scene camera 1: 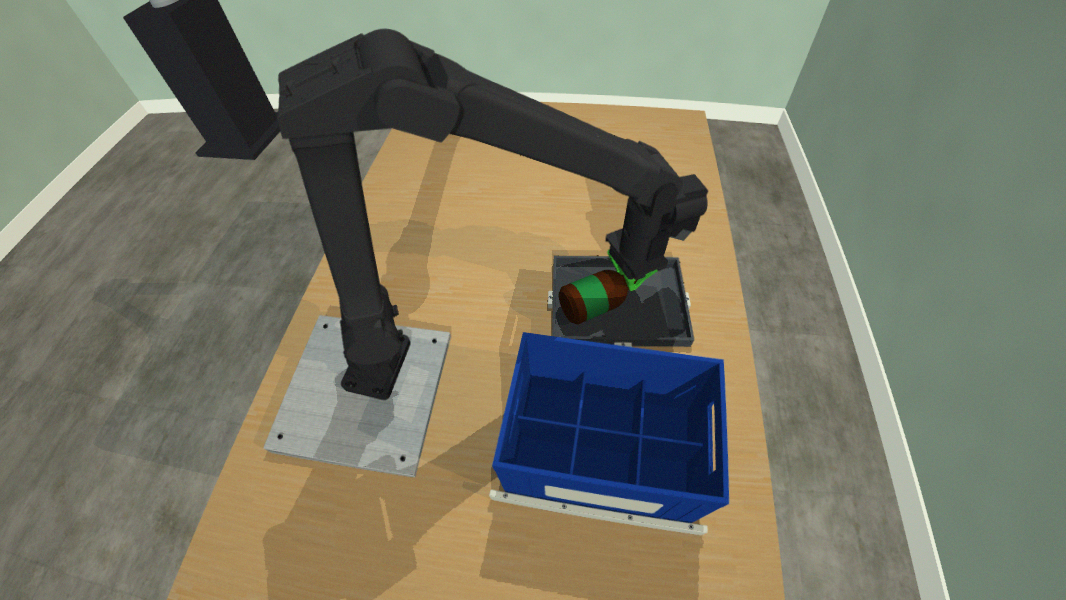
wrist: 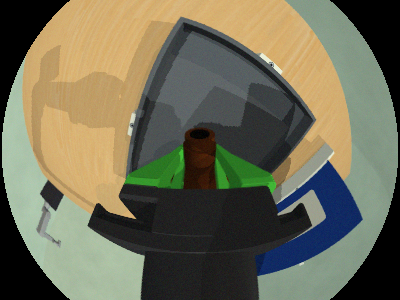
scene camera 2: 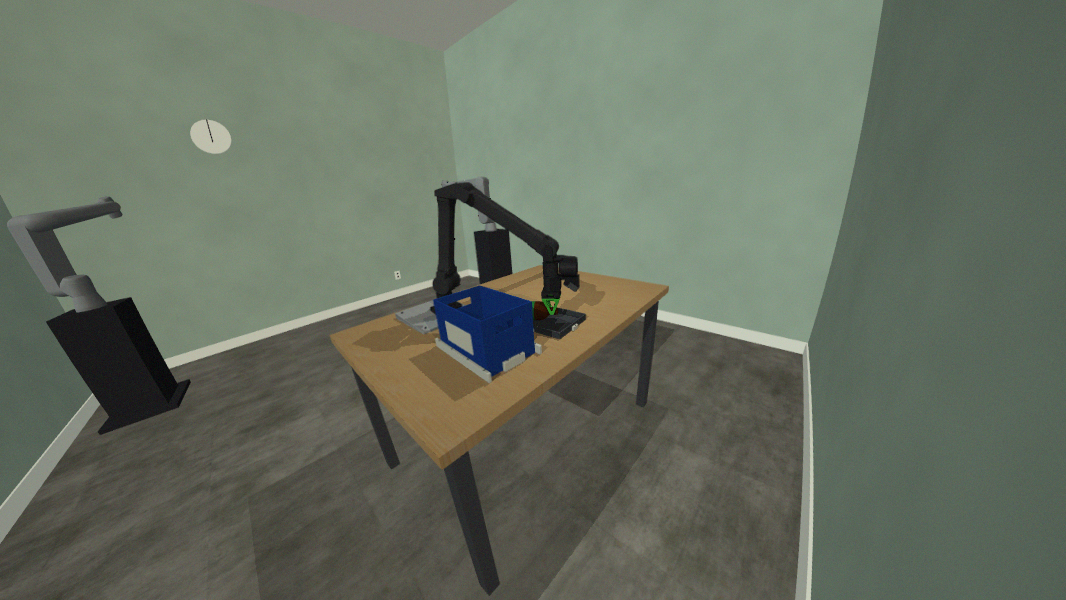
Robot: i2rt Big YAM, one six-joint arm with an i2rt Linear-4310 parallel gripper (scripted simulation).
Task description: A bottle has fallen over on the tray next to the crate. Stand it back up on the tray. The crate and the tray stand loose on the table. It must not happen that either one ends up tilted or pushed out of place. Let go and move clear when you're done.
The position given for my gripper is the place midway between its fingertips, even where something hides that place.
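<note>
My gripper (scene camera 1: 628,283), dark grey tray (scene camera 1: 656,314), blue crate (scene camera 1: 674,392). Brown bottle (wrist: 199,146), my gripper (wrist: 199,149), dark grey tray (wrist: 201,77), blue crate (wrist: 333,212). Dark grey tray (scene camera 2: 557,326), blue crate (scene camera 2: 485,334).
</note>
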